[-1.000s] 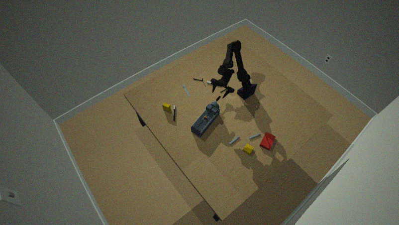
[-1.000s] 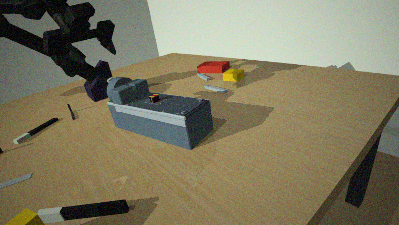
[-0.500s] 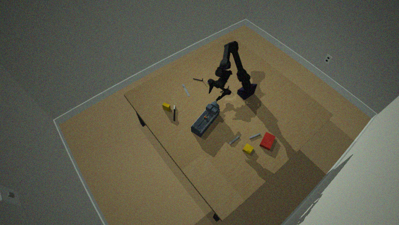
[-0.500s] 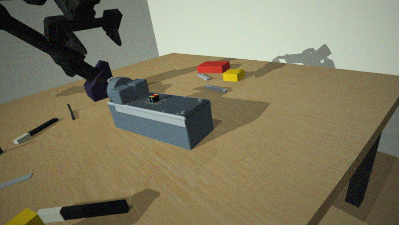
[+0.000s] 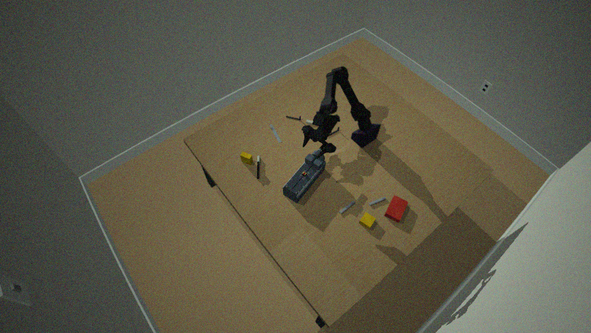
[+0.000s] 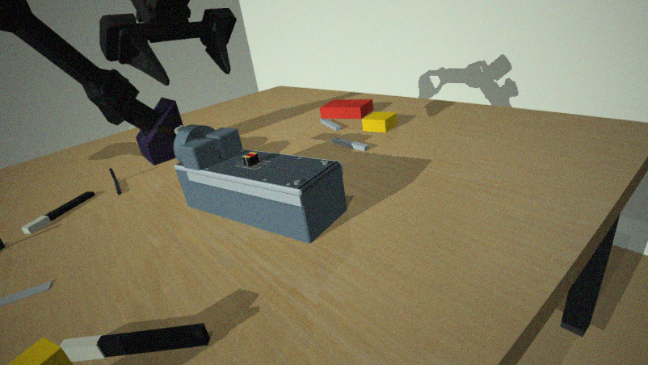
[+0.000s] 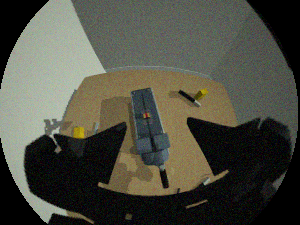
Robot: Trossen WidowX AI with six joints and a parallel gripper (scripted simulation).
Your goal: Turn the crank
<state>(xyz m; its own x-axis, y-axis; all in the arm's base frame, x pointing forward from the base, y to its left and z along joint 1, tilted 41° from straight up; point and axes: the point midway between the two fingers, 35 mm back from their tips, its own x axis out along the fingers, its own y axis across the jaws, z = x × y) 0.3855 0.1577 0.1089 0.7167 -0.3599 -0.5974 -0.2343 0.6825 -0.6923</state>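
The dark crank handle is 120 mm behind my gripper tip, 80 mm below it and 50 mm to the right of it. From my gripper tip the other things lie so: red pointer 120 mm below, 50 mm ahead, 30 mm to the left; red block 410 mm to the left, 280 mm behind, 190 mm below; grey bar 340 mm to the right, 200 mm below, 10 mm ahead.
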